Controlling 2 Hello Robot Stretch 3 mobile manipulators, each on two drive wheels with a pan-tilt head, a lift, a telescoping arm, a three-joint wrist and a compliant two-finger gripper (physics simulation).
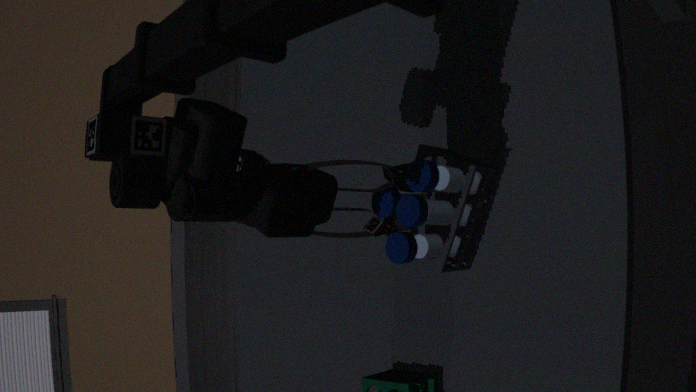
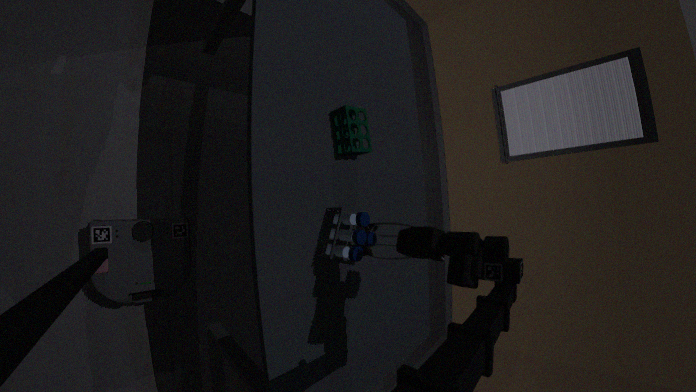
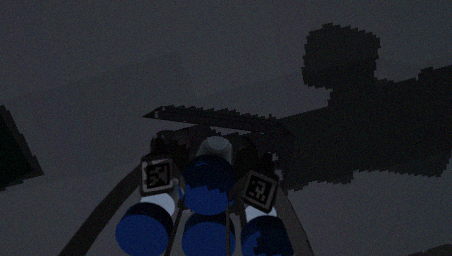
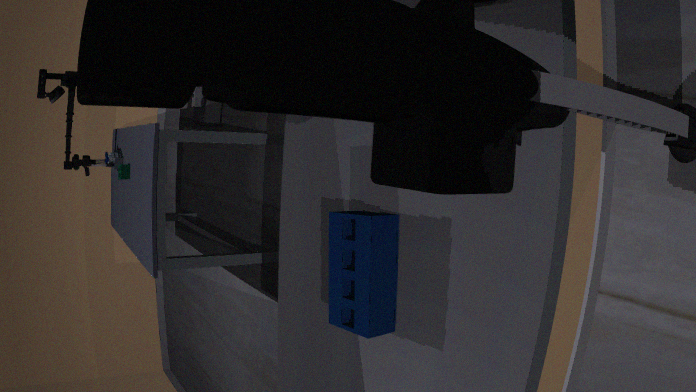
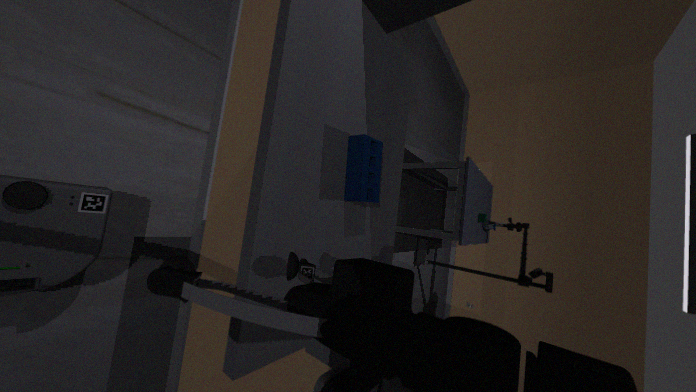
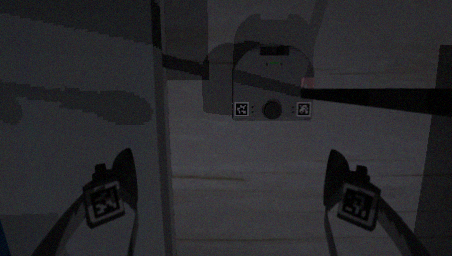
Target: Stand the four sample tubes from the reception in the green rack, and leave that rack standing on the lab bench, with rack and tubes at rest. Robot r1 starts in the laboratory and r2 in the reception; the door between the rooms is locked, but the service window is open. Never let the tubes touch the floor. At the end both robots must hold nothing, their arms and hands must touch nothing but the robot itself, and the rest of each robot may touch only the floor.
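Observation:
The green rack (image 1: pixel 400 376) (image 2: pixel 358 123) (image 4: pixel 124 171) (image 5: pixel 482 218) stands on the lab bench (image 1: pixel 325 310) (image 2: pixel 300 175). A dark rack (image 1: pixel 465 200) (image 3: pixel 220 120) beside it holds the blue-capped tubes. r1's gripper (image 1: pixel 389 201) (image 2: pixel 371 237) (image 3: pixel 212 170) is shut on one sample tube (image 3: pixel 209 195), its fingers on both sides just at the cap; the tube's foot is partly hidden. The other three tubes (image 1: pixel 411 210) (image 1: pixel 420 176) (image 1: pixel 401 247) stand close around the fingers. r2's gripper (image 6: pixel 230 180) is wide open and holds nothing, beside the counter.
A blue rack (image 4: pixel 383 275) (image 5: pixel 357 167) with empty slots stands on the grey counter (image 4: pixel 490 280) (image 5: pixel 295 150). r1's arm (image 4: pixel 69 125) reaches over the bench. A framed panel (image 2: pixel 570 110) is on the tan wall. r2's base (image 6: pixel 272 90) shows below its gripper.

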